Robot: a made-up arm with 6 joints.
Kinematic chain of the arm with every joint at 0, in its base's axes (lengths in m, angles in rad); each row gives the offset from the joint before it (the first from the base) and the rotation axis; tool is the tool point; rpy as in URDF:
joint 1: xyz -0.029 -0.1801 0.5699 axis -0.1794 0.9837 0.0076
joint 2: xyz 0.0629 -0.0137 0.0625 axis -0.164 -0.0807 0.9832
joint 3: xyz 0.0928 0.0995 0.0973 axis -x
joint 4: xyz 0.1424 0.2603 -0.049 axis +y
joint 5: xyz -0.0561 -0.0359 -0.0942 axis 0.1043 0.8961 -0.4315
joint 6: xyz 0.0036 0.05 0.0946 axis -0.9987 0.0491 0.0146
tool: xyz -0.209 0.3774 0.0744 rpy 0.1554 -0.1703 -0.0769
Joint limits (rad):
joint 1: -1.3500..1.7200
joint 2: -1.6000..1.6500
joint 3: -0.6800..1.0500
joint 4: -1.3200..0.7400
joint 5: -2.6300..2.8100
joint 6: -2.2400..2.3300
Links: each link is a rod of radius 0.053 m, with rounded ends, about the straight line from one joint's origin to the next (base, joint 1, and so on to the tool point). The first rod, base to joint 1, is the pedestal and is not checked.
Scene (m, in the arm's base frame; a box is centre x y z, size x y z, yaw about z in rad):
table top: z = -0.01
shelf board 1: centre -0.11 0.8 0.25 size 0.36 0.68 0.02 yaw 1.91
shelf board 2: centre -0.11 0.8 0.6 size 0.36 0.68 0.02 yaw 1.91
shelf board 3: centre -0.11 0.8 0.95 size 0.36 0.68 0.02 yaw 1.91
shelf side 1: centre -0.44 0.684 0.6 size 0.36 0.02 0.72 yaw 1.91
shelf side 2: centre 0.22 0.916 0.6 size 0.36 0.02 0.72 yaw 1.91
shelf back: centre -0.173 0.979 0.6 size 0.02 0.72 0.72 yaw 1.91
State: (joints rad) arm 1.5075 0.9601 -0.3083 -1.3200 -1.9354 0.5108
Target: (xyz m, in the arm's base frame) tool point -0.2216 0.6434 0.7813
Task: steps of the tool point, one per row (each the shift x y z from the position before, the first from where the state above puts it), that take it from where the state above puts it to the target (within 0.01 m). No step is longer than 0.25 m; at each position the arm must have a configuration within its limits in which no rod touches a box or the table.
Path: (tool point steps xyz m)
1: 0.0119 -0.0192 0.0475
2: 0.0156 -0.0303 0.0253
3: 0.0169 -0.0396 0.0042
4: 0.0164 -0.0486 -0.0141
5: 0.0158 -0.0582 -0.0276
6: 0.0168 -0.0687 -0.0353
7: 0.0149 0.0253 0.1854
8: -0.0049 -0.0470 0.1983
9: -0.0278 0.0529 0.0211
10: -0.0220 0.0536 0.0117
11: -0.0168 0.0525 0.0010
12: -0.0126 0.0492 -0.0109
13: -0.0096 0.0434 -0.0229

